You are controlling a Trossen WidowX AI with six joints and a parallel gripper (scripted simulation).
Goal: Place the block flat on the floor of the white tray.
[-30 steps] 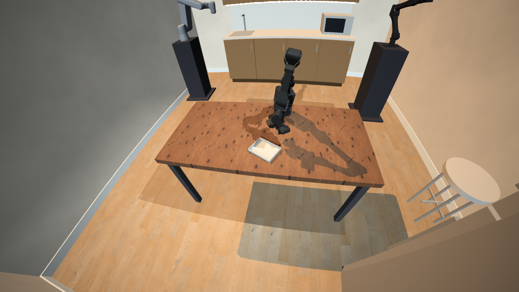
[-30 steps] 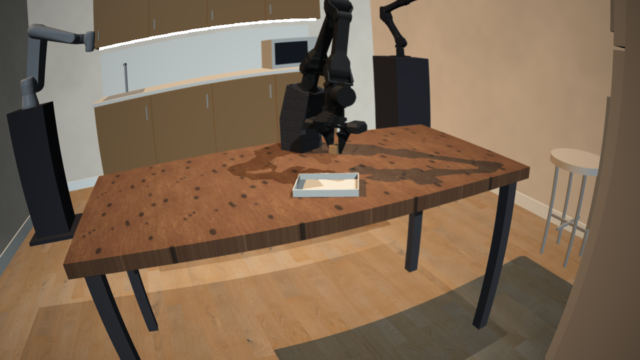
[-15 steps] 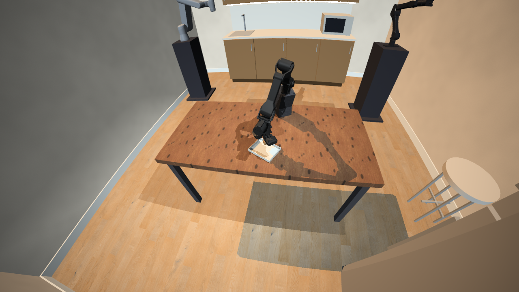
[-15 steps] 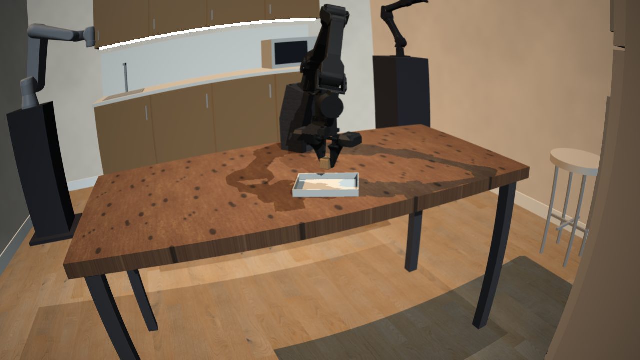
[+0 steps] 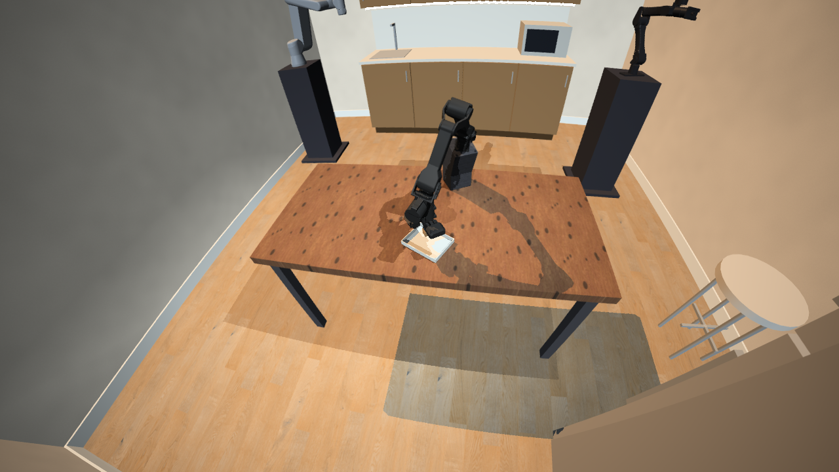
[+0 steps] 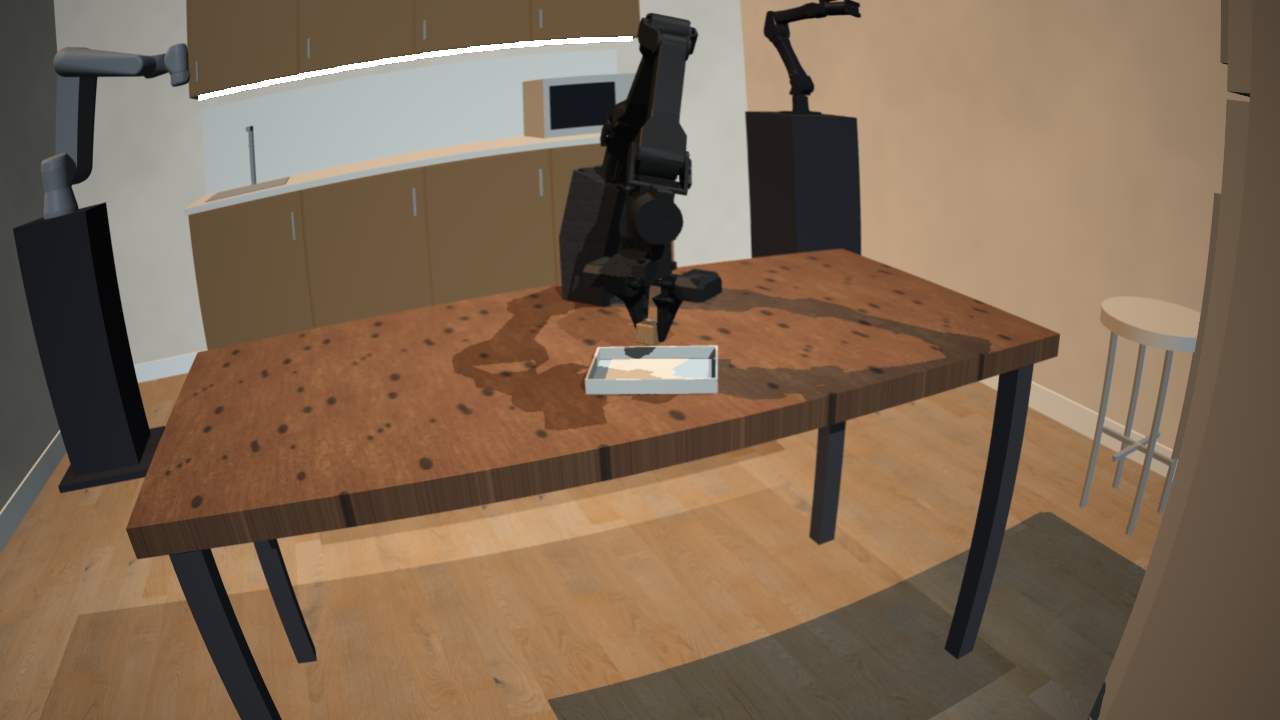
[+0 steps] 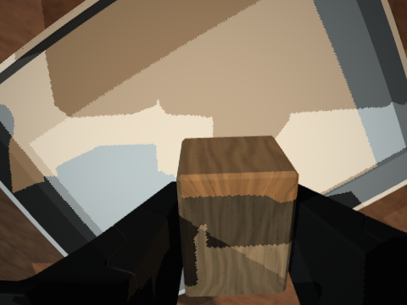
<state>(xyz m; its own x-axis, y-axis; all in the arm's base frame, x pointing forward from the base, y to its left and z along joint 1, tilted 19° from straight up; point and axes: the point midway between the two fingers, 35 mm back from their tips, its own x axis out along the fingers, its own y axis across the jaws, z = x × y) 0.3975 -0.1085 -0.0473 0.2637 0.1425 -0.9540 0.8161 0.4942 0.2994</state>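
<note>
Now: the wooden block 2 cm below my hand. Round my hand: white tray: 8 cm below, 1 cm ahead.
</note>
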